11 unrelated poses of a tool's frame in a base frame.
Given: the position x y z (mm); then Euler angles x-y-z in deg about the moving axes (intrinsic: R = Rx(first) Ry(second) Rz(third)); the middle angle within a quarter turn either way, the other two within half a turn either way.
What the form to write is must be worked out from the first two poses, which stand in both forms.
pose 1, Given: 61.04 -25.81 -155.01 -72.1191 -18.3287 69.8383
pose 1, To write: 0.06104 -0.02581 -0.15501 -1.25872 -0.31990 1.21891
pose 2, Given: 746.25 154.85 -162.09 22.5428 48.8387 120.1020
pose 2, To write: 0.74625 0.15485 -0.16209 0.39345 0.85240 2.09618
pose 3, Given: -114.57 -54.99 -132.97 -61.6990 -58.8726 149.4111
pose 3, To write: -0.11457 -0.05499 -0.13297 -1.07685 -1.02752 2.60772
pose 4, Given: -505.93 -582.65 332.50 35.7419 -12.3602 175.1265
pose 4, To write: -0.50593 -0.58265 0.33250 0.62381 -0.21573 3.05653
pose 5, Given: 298.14 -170.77 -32.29 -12.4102 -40.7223 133.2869
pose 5, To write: 0.29814 -0.17077 -0.03229 -0.21660 -0.71074 2.32630
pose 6, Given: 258.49 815.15 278.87 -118.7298 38.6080 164.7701
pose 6, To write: 0.25849 0.81515 0.27887 -2.07223 0.67384 2.87578
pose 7, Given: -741.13 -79.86 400.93 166.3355 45.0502 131.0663
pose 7, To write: -0.74113 -0.07986 0.40093 2.90310 0.78627 2.28754
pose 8, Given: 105.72 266.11 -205.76 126.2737 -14.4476 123.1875
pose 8, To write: 0.10572 0.26611 -0.20576 2.20389 -0.25216 2.15003
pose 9, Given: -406.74 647.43 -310.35 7.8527 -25.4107 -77.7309
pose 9, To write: -0.40674 0.64743 -0.31035 0.13706 -0.44350 -1.35666
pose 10, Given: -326.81 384.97 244.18 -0.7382 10.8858 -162.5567
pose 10, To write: -0.32681 0.38497 0.24418 -0.01288 0.18999 -2.83715
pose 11, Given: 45.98 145.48 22.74 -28.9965 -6.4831 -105.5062
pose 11, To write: 0.04598 0.14548 0.02274 -0.50608 -0.11315 -1.84143
